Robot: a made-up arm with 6 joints.
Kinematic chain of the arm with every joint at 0, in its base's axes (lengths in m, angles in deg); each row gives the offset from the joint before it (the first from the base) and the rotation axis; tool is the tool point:
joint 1: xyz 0 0 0.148 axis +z
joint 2: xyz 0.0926 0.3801 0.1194 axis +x
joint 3: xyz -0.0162 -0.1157 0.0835 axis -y
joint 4: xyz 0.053 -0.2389 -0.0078 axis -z
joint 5: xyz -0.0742 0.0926 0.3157 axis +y
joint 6: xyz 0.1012 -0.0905 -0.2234 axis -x
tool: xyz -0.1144 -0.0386 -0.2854
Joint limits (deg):
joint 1: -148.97..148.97
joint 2: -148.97..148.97
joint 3: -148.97..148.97
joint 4: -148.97..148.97
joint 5: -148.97..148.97
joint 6: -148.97..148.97
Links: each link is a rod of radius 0.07 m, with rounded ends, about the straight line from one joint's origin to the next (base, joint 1, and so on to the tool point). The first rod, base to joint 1, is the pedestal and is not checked.
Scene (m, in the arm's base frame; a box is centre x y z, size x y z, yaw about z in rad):
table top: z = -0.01
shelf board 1: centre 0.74 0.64 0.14 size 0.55 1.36 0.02 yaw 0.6
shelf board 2: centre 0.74 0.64 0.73 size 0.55 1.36 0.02 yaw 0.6
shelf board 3: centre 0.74 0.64 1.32 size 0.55 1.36 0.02 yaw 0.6
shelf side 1: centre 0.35 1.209 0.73 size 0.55 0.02 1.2 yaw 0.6
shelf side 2: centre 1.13 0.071 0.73 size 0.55 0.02 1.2 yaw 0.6
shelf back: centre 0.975 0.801 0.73 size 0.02 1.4 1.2 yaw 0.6
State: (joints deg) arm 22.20 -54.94 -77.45 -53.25 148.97 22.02
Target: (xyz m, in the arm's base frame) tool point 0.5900 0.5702 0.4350
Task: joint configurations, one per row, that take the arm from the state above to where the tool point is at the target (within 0.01 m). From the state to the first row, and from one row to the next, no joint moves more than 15 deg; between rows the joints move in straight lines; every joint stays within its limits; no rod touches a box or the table.
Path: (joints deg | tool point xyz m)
1: 28.89 -52.80 -78.68 -52.57 137.22 30.53 | 0.5607 0.4419 1.0153
2: 35.58 -50.65 -79.91 -51.89 125.47 39.05 | 0.4854 0.3942 1.0277
3: 42.28 -48.51 -81.14 -51.21 113.72 47.56 | 0.4223 0.3413 1.0137
4: 48.97 -46.37 -82.38 -50.53 101.96 56.08 | 0.3733 0.2912 0.9758
5: 60.28 -47.84 -91.87 -58.86 113.72 63.84 | 0.4141 0.3617 0.8395
6: 71.59 -49.32 -101.36 -67.19 125.47 71.60 | 0.4007 0.4012 0.6889
7: 82.89 -50.79 -110.85 -75.52 137.22 79.37 | 0.3482 0.3987 0.5482
8: 94.20 -52.27 -120.34 -83.85 148.97 87.13 | 0.2763 0.3556 0.4350
9: 88.50 -46.41 -116.16 -80.35 148.97 75.12 | 0.3477 0.4173 0.4079
10: 82.80 -40.56 -111.97 -76.85 148.97 63.10 | 0.4143 0.4740 0.3919
11: 77.10 -34.70 -107.79 -73.35 148.97 51.09 | 0.4769 0.5214 0.3901
12: 71.40 -28.84 -103.60 -69.85 148.97 39.08 | 0.5357 0.5551 0.4046
13: 65.70 -22.98 -99.42 -66.34 148.97 27.06 | 0.5901 0.5701 0.4349

